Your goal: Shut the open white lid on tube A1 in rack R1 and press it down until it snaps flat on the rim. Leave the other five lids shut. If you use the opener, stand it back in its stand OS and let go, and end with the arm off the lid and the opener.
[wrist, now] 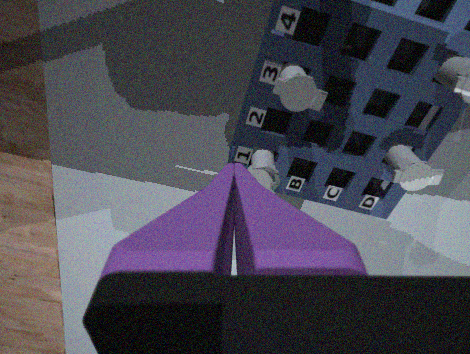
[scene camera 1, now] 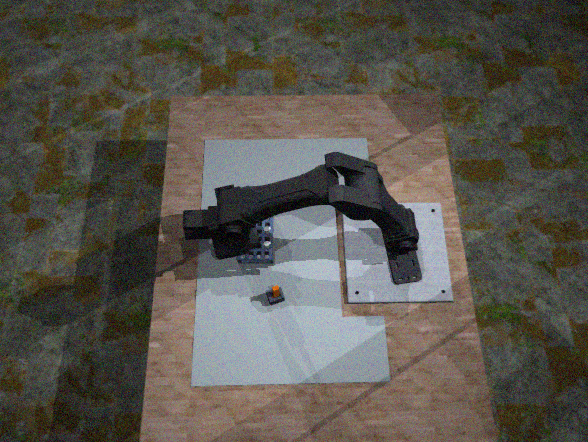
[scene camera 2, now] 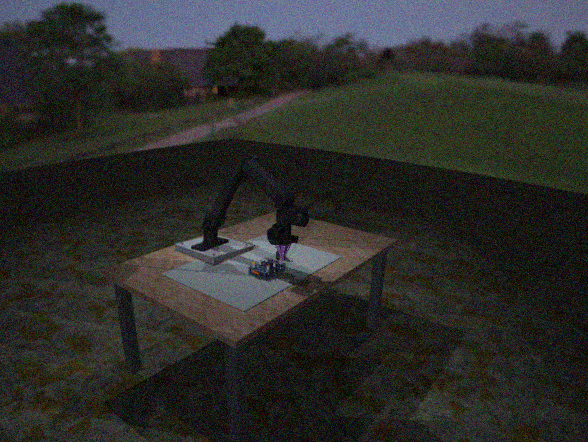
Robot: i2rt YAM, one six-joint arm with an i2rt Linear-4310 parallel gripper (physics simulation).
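Where they show: gripper, fingertip midpoint: [wrist: 234, 176] [scene camera 1: 237, 251] [scene camera 2: 283, 260]; arm's base, origin of the base link: [scene camera 1: 398, 243] [scene camera 2: 210, 244].
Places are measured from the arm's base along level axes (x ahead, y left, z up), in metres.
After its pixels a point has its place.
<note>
The blue rack R1 [scene camera 1: 256, 260] {x 0.356, y -0.017, z -0.012 m} [scene camera 2: 264, 273] {x 0.378, y -0.143, z 0.007 m} [wrist: 296, 151] {x 0.371, y -0.039, z 0.010 m} stands on the mat, partly under the arm in the first scene view. My gripper [scene camera 2: 283, 258] {x 0.398, y -0.033, z 0.028 m} [wrist: 234, 176] {x 0.398, y -0.033, z 0.028 m} is shut and empty, its purple fingertips beside the top of tube A1 [wrist: 263, 159] {x 0.386, y -0.037, z 0.019 m} in the wrist view. The fingers partly cover the tube's top; the lid's angle and any contact cannot be told. The white lid at A3 [wrist: 300, 93] {x 0.379, y -0.071, z 0.028 m} and the white lid at D1 [wrist: 416, 176] {x 0.325, y -0.043, z 0.028 m} look shut. The orange opener [scene camera 1: 275, 290] {x 0.322, y 0.087, z 0.062 m} stands upright in its dark stand OS [scene camera 1: 276, 299] {x 0.322, y 0.094, z 0.011 m}.
Another tube with a pale lid [wrist: 457, 72] {x 0.324, y -0.082, z 0.020 m} is at the wrist view's right edge. The grey mat [scene camera 1: 290, 350] {x 0.307, y 0.210, z -0.021 m} [wrist: 85, 200] {x 0.489, y 0.029, z -0.020 m} lies on the wooden table [scene camera 1: 300, 117] {x 0.175, y -0.427, z -0.023 m} [wrist: 25, 210] {x 0.533, y 0.046, z -0.023 m}. The arm's base stands on a pale plate [scene camera 1: 365, 290] {x 0.107, y 0.102, z -0.006 m} [scene camera 2: 215, 259] {x 0.120, y -0.118, z -0.003 m}.
</note>
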